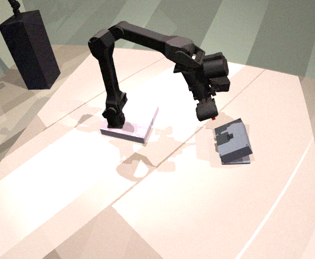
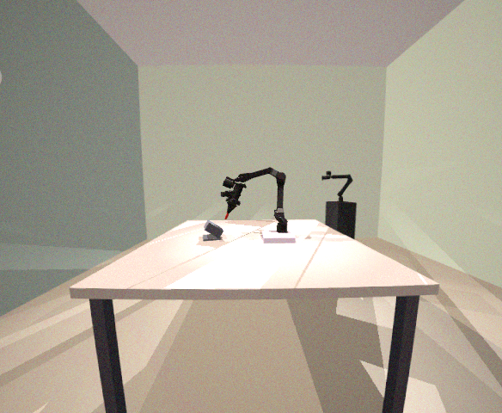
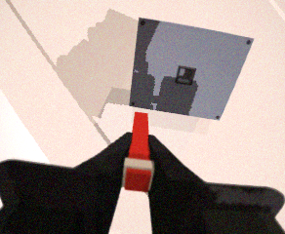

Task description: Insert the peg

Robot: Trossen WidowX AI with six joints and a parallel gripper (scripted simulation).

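My gripper tip is now 100 mm above the panel, 90 mm short of it and 40 mm to the left of it. Round my gripper tip: red square peg: 10 mm behind, 10 mm above.
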